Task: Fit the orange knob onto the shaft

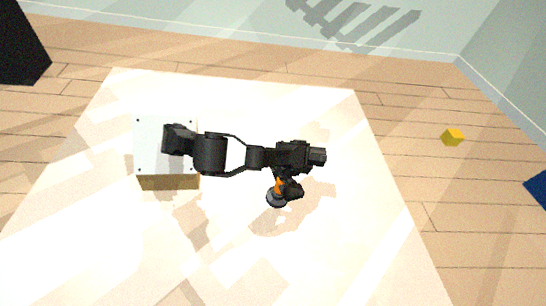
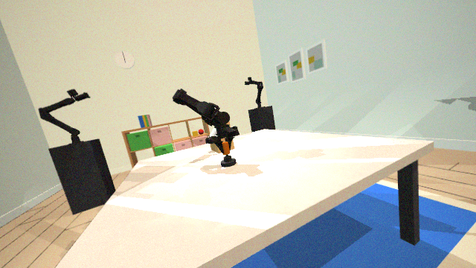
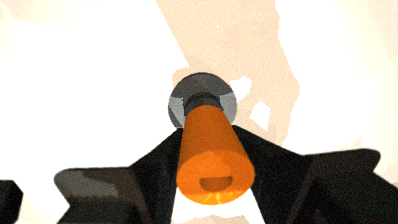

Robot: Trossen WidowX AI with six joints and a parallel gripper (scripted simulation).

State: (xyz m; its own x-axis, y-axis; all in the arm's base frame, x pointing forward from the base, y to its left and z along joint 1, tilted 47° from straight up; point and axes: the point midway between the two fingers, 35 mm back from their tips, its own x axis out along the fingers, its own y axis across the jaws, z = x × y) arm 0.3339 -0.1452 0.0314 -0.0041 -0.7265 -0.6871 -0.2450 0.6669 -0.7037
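The orange knob is 20 mm above my gripper tip. The rest, counted from my gripper tip: dark round pedestal (40 mm below).
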